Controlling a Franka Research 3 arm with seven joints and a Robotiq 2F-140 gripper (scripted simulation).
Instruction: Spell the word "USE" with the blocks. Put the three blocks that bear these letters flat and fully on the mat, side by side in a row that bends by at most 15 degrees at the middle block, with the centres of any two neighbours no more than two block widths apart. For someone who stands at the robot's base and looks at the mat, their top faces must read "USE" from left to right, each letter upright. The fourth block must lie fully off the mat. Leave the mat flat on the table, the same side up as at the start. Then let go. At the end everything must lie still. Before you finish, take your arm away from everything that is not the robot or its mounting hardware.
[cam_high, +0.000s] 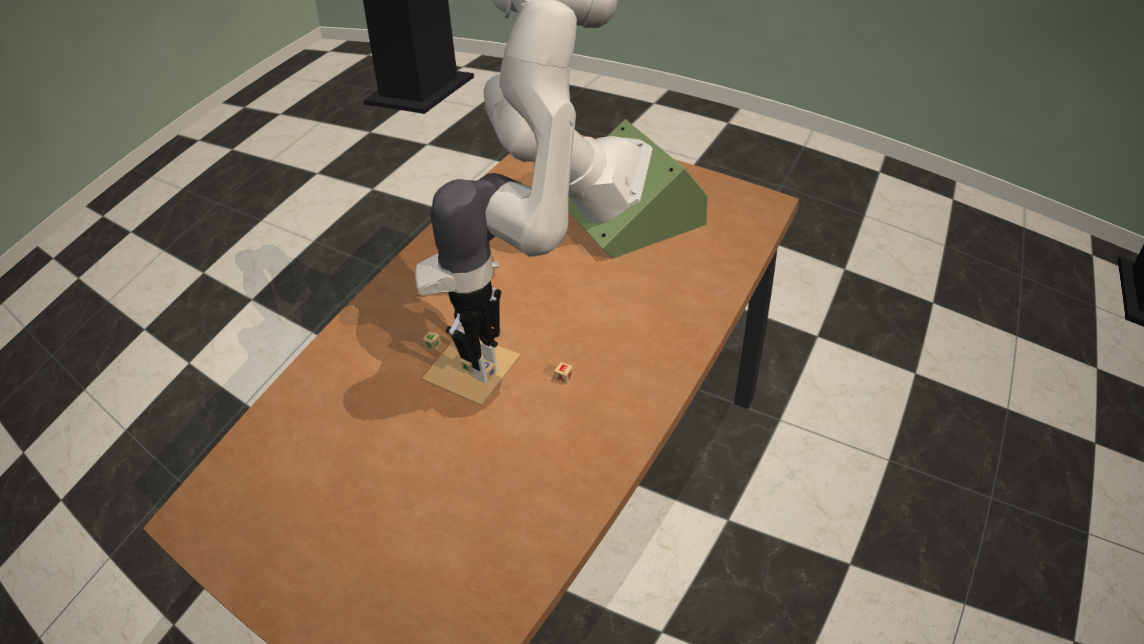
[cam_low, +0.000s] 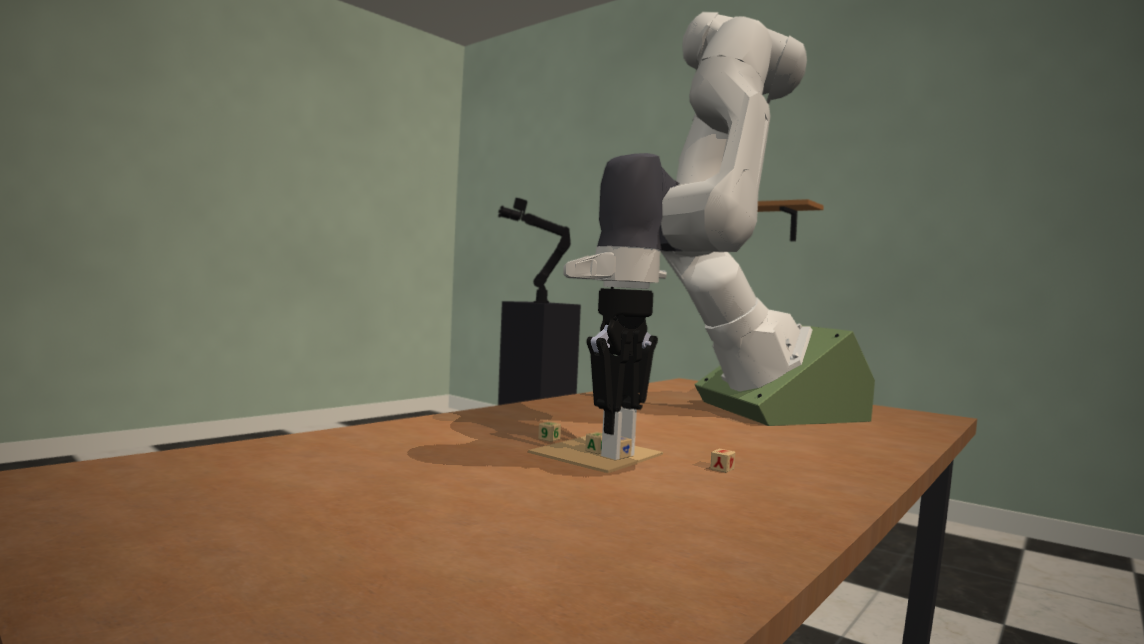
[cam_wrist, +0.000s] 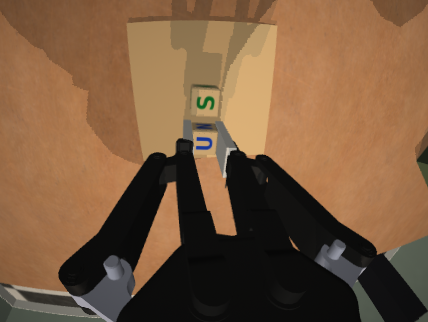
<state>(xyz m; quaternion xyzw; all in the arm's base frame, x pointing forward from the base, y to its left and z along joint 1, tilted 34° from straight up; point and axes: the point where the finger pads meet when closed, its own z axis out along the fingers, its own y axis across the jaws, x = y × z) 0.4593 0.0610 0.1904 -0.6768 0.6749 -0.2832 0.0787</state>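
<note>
The U block lies 20 mm below my hand. The rest, counted from my hand: mat 40 mm to the right, 40 mm below; green P block 140 mm to the right, 30 mm below, 20 mm behind; S block 40 mm to the right, 20 mm below.
</note>
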